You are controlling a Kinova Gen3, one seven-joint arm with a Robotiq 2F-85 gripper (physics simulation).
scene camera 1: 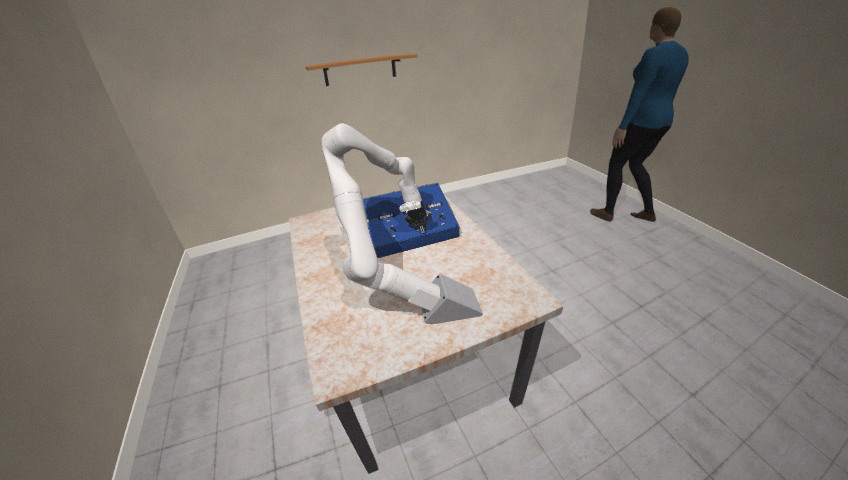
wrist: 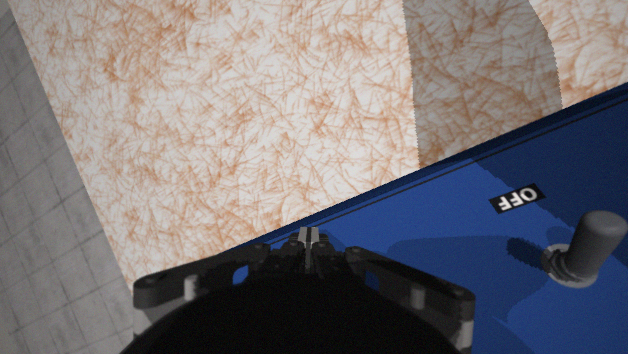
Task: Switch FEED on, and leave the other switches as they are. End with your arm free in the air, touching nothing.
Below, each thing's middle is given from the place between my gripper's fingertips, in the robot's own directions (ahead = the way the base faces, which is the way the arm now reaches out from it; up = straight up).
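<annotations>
There is the blue switch panel (scene camera 1: 382,211), and it sits 1 cm above my hand, 9 cm to the left of it and 12 cm ahead of it.
</annotations>
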